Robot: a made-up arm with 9 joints. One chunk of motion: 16 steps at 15 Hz.
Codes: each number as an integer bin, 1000 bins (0 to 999) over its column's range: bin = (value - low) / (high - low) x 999, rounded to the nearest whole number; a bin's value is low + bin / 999 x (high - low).
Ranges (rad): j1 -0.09..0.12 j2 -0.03..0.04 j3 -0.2..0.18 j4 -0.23..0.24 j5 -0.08..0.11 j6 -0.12..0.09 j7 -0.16..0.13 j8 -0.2..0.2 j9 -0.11..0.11
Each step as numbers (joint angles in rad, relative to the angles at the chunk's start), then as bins.
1 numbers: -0.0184 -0.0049 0.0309 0.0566 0.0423 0.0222 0.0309 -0.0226 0.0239
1 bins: 341 358 607 609 643 676 658 443 608
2 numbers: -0.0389 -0.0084 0.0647 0.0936 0.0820 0.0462 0.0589 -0.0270 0.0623
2 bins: 243 308 696 688 852 791 754 432 782
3 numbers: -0.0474 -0.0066 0.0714 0.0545 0.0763 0.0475 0.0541 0.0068 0.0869
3 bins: 203 334 713 605 822 797 738 516 894
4 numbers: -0.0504 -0.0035 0.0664 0.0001 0.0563 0.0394 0.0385 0.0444 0.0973
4 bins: 188 378 700 489 717 758 684 610 941
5 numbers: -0.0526 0.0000 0.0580 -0.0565 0.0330 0.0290 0.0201 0.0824 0.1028
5 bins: 178 428 678 369 594 709 620 705 966
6 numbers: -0.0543 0.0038 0.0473 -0.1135 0.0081 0.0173 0.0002 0.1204 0.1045
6 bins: 170 482 650 248 463 653 552 800 974
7 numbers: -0.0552 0.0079 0.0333 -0.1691 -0.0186 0.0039 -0.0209 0.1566 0.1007
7 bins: 166 541 613 129 323 589 479 891 957
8 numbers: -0.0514 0.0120 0.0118 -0.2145 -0.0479 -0.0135 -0.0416 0.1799 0.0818
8 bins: 184 599 557 33 169 507 408 949 871
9 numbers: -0.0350 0.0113 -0.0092 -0.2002 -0.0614 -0.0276 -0.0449 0.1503 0.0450
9 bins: 262 589 502 63 98 440 396 875 704
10 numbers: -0.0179 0.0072 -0.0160 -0.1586 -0.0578 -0.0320 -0.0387 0.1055 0.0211
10 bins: 343 531 484 152 117 419 418 763 595
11 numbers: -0.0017 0.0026 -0.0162 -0.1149 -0.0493 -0.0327 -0.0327 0.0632 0.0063
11 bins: 420 465 483 245 161 415 439 657 528
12 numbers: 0.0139 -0.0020 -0.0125 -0.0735 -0.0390 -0.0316 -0.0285 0.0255 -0.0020
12 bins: 494 400 493 333 216 421 453 563 490
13 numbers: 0.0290 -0.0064 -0.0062 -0.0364 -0.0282 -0.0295 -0.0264 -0.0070 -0.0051
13 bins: 566 337 509 412 272 431 460 482 476
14 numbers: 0.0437 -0.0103 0.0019 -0.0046 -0.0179 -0.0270 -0.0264 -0.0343 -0.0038
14 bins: 636 281 531 479 327 442 460 414 482
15 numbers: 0.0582 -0.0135 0.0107 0.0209 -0.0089 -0.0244 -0.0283 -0.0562 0.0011
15 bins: 705 235 554 533 374 455 454 359 504
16 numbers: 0.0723 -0.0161 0.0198 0.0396 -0.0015 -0.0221 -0.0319 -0.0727 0.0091
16 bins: 772 198 578 573 413 466 441 318 541
